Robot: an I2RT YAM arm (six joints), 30 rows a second.
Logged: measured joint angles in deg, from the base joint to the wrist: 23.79 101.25 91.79 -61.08 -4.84 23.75; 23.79 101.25 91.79 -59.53 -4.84 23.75; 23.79 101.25 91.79 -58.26 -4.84 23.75; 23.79 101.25 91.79 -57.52 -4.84 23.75; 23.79 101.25 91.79 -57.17 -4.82 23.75; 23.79 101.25 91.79 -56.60 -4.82 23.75; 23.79 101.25 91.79 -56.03 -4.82 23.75; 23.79 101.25 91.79 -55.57 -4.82 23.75; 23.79 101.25 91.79 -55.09 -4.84 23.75; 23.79 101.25 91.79 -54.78 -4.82 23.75
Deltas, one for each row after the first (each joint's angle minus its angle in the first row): 0.00 0.00 0.00 1.55 0.00 0.00; 0.00 0.00 0.00 2.82 0.00 0.00; 0.00 0.00 0.00 3.56 0.00 0.00; 0.00 0.00 0.00 3.91 0.02 0.00; 0.00 0.00 0.00 4.48 0.02 0.00; 0.00 0.00 0.00 5.05 0.02 0.00; 0.00 0.00 0.00 5.51 0.02 0.00; 0.00 0.00 0.00 5.99 0.00 0.00; 0.00 0.00 0.00 6.30 0.02 0.00
